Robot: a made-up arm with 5 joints. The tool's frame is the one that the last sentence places.
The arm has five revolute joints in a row. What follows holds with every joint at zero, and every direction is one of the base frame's. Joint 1 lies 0.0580 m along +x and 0.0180 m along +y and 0.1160 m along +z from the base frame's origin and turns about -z. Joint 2 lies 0.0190 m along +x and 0.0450 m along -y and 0.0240 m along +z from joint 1 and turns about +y. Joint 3 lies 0.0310 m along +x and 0.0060 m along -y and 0.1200 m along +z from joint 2 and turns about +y. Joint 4 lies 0.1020 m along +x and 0.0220 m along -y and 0.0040 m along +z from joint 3 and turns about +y. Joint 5 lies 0.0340 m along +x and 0.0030 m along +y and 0.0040 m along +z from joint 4 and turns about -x. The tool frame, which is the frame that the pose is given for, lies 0.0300 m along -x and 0.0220 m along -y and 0.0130 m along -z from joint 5; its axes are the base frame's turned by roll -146.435, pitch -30.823 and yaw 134.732 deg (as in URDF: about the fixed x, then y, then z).
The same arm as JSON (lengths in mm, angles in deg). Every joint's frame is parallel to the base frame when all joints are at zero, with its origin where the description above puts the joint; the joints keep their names.
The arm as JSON. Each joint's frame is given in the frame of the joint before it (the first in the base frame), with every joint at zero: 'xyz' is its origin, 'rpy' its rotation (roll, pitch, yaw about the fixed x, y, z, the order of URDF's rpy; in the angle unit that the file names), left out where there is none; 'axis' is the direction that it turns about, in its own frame. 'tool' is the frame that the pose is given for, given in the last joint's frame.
{"units": {"length": "mm", "angle": "deg"}, "joints": [{"name": "joint 1", "type": "revolute", "origin": {"xyz": [58.0, 18.0, 116.0]}, "axis": [0.0, 0.0, -1.0]}, {"name": "joint 2", "type": "revolute", "origin": {"xyz": [19.0, -45.0, 24.0]}, "axis": [0.0, 1.0, 0.0]}, {"name": "joint 3", "type": "revolute", "origin": {"xyz": [31.0, -6.0, 120.0]}, "axis": [0.0, 1.0, 0.0]}, {"name": "joint 4", "type": "revolute", "origin": {"xyz": [102.0, -22.0, 4.0]}, "axis": [0.0, 1.0, 0.0]}, {"name": "joint 5", "type": "revolute", "origin": {"xyz": [34.0, 3.0, 4.0]}, "axis": [-1.0, 0.0, 0.0]}], "tool": {"origin": {"xyz": [-30.0, -22.0, -13.0], "rpy": [-146.44, -30.82, 134.73]}}}
